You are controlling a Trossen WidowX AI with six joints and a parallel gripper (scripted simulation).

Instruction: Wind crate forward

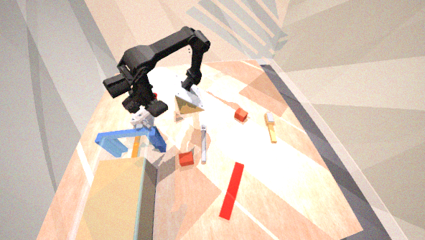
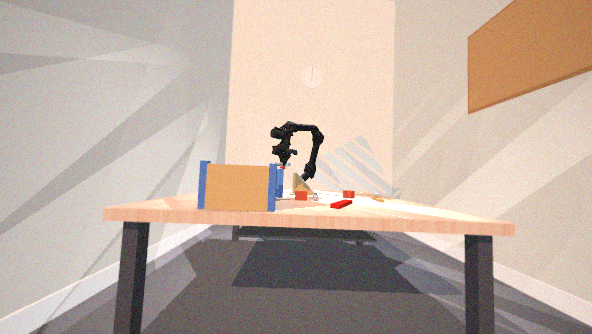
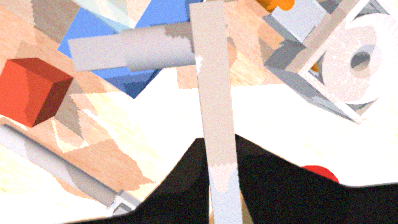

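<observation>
Right now my gripper tip is 60 mm past the red grip, 20 mm below it and 10 mm to the right of it. The rest, counted from my gripper tip: blue steel frame: 120 mm to the right, 80 mm below, 50 mm ahead; then grey winch: 150 mm below, 130 mm behind, 120 mm to the right; then grey crank arm: 10 mm behind, 10 mm above.
</observation>
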